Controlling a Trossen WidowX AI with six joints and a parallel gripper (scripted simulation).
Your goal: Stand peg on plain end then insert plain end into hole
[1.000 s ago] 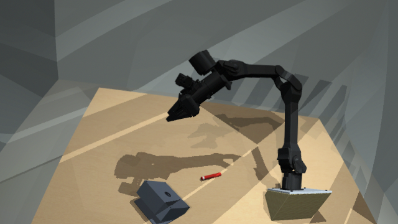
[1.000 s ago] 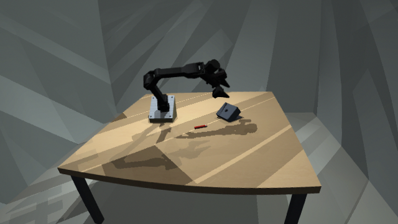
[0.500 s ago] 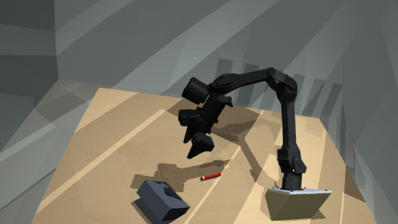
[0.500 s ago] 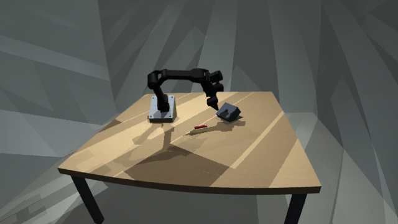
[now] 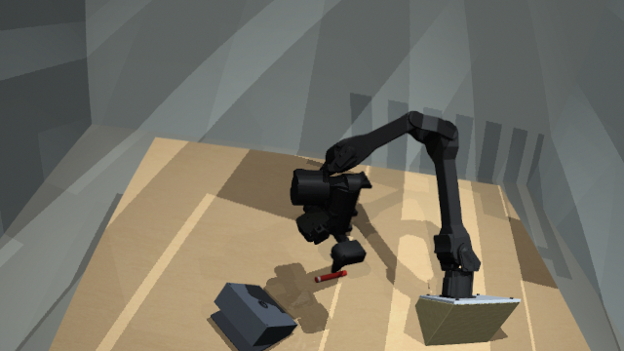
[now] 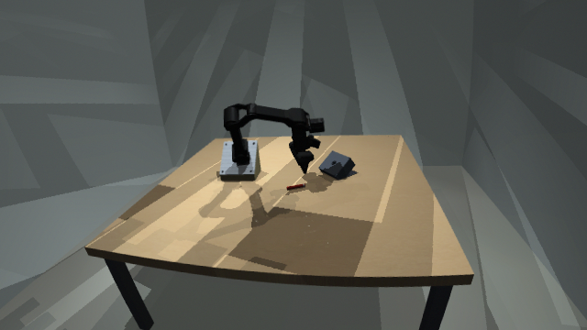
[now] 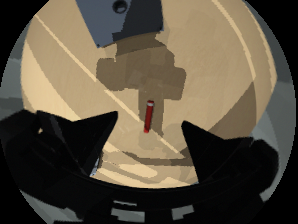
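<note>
Right now my gripper tip is 80 mm above the red peg, 20 mm past it and 10 mm to the left of it. Also, from my gripper tip: sloped panel 150 mm ahead, 130 mm to the left, 50 mm below.
</note>
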